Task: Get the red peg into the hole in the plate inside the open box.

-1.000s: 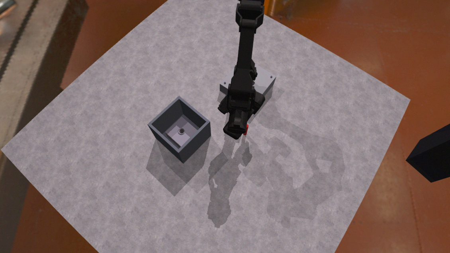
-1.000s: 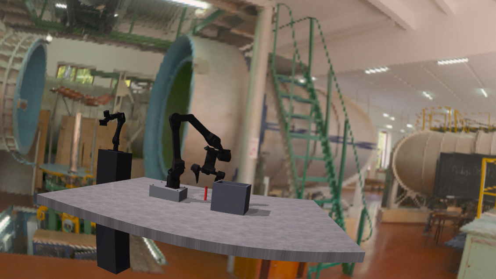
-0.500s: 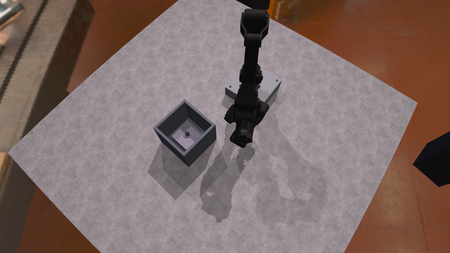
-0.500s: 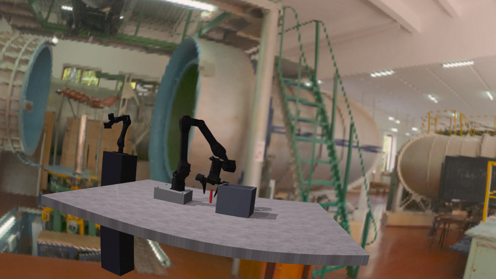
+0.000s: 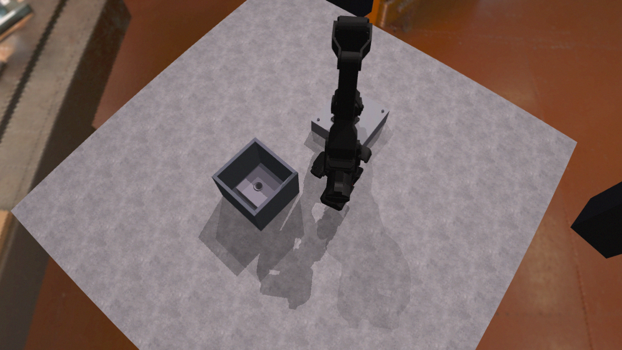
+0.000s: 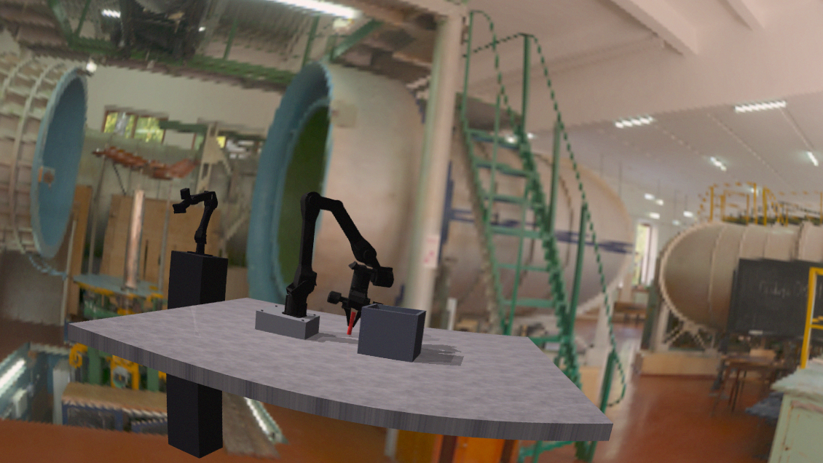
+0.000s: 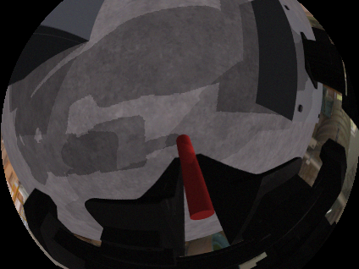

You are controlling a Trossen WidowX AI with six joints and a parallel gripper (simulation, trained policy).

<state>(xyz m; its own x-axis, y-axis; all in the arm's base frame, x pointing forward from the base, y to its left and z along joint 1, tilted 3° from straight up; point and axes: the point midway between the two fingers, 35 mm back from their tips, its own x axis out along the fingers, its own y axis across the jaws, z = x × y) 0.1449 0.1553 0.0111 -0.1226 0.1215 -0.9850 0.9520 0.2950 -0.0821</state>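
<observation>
My gripper tip is 190 mm short of the plate, 170 mm to the left of it and 10 mm below it. Also, from my gripper tip: red peg 10 mm above.
</observation>
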